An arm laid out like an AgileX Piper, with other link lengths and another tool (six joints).
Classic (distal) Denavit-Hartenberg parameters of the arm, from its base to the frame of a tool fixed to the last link. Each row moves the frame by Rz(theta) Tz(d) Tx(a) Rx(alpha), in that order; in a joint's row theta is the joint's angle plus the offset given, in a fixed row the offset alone. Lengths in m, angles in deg.
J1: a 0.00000, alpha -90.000, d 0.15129, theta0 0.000
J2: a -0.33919, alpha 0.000, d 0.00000, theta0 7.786
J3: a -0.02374, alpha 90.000, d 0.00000, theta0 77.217
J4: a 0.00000, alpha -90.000, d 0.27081, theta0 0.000
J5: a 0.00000, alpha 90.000, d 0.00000, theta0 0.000
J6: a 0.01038, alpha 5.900, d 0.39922, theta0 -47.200
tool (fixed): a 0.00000, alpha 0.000, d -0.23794, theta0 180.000
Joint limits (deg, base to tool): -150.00..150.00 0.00..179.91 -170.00..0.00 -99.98..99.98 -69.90..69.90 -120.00..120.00
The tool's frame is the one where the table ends.
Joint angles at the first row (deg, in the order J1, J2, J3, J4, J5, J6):
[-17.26 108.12 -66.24 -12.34 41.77 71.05]
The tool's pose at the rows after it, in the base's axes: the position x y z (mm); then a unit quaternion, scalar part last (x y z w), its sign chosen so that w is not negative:
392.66, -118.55, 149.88, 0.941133, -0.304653, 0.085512, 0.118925
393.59, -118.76, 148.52, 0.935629, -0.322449, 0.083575, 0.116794
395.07, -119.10, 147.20, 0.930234, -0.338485, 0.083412, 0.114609
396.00, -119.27, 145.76, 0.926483, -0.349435, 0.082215, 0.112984
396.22, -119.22, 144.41, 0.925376, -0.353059, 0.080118, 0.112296
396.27, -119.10, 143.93, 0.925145, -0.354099, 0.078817, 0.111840
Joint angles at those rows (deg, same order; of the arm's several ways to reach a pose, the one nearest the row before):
[-17.26 108.30 -66.25 -12.15 41.95 73.39]
[-17.26 108.54 -66.29 -12.14 42.02 75.55]
[-17.26 108.78 -66.33 -12.14 41.87 77.54]
[-17.26 109.03 -66.37 -12.10 41.82 78.87]
[-17.26 109.24 -66.41 -12.02 41.89 79.27]
[-17.26 109.33 -66.46 -11.93 41.99 79.33]

